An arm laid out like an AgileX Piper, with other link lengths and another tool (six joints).
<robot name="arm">
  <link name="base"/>
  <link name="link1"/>
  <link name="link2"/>
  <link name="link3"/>
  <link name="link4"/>
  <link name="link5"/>
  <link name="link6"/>
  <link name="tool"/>
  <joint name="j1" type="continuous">
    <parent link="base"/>
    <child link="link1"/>
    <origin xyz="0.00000 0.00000 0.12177"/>
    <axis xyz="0 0 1"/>
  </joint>
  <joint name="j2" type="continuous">
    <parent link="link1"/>
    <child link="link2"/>
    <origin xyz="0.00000 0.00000 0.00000"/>
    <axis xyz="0 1 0"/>
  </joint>
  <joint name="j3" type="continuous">
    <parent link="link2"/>
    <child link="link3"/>
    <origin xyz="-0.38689 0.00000 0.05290"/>
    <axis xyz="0 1 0"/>
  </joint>
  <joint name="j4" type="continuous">
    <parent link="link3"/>
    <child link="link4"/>
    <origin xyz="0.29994 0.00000 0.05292"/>
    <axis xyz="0.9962 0 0.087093"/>
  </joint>
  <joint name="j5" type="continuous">
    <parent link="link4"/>
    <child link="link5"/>
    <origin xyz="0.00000 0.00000 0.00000"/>
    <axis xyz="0 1 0"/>
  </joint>
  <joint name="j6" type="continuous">
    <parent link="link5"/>
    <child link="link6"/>
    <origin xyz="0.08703 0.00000 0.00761"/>
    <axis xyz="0.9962 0 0.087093"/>
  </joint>
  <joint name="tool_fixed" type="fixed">
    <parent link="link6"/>
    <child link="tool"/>
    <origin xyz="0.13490 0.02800 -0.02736" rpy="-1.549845 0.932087 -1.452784"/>
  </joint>
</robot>
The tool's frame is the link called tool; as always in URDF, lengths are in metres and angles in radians. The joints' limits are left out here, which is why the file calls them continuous.
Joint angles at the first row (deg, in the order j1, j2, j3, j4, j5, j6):
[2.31 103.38 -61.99 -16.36 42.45 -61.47]
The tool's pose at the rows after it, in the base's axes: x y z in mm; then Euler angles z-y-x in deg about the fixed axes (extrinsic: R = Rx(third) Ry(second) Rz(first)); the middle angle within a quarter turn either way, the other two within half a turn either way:
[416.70 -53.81 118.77 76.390 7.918 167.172]
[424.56 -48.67 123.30 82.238 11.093 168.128]
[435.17 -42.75 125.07 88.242 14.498 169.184]
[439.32 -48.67 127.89 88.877 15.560 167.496]
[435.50 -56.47 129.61 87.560 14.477 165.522]
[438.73 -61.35 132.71 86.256 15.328 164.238]
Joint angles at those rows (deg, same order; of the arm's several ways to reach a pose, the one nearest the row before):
[1.99 102.86 -62.26 -17.28 40.90 -55.35]
[1.99 102.13 -62.26 -17.81 38.30 -49.08]
[1.99 101.90 -62.26 -18.60 35.09 -42.21]
[1.99 101.90 -62.35 -21.80 34.54 -39.61]
[1.99 101.90 -62.35 -24.06 36.05 -39.82]
[1.99 101.80 -62.35 -26.09 35.63 -39.98]

